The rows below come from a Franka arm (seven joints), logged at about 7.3 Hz.
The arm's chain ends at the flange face. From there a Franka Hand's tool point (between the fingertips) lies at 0.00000 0.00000 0.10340 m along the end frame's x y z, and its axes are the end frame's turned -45 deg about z.
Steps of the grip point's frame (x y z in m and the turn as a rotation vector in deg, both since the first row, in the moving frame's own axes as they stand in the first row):
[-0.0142 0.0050 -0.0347 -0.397 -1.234 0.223]
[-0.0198 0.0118 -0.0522 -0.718 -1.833 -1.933]
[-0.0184 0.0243 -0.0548 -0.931 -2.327 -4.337]
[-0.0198 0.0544 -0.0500 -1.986 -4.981 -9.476]
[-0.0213 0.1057 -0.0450 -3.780 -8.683 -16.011]
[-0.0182 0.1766 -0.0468 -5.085 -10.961 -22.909]
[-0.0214 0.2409 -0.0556 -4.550 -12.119 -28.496]
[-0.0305 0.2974 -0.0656 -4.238 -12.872 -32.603]
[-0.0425 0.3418 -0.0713 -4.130 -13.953 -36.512]
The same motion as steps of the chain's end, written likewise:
[-0.0054 0.0115 -0.0347 -1.153 -0.592 0.223]
[-0.0043 0.0191 -0.0521 -1.804 -0.788 -1.933]
[0.0058 0.0260 -0.0547 -2.304 -0.987 -4.337]
[0.0275 0.0433 -0.0495 -4.926 -2.118 -9.476]
[0.0636 0.0733 -0.0436 -8.813 -3.467 -16.011]
[0.1152 0.1165 -0.0445 -11.346 -4.155 -22.909]
[0.1592 0.1629 -0.0530 -11.787 -5.352 -28.496]
[0.1930 0.2083 -0.0628 -12.099 -6.105 -32.603]
[0.2161 0.2466 -0.0681 -12.787 -6.946 -36.512]

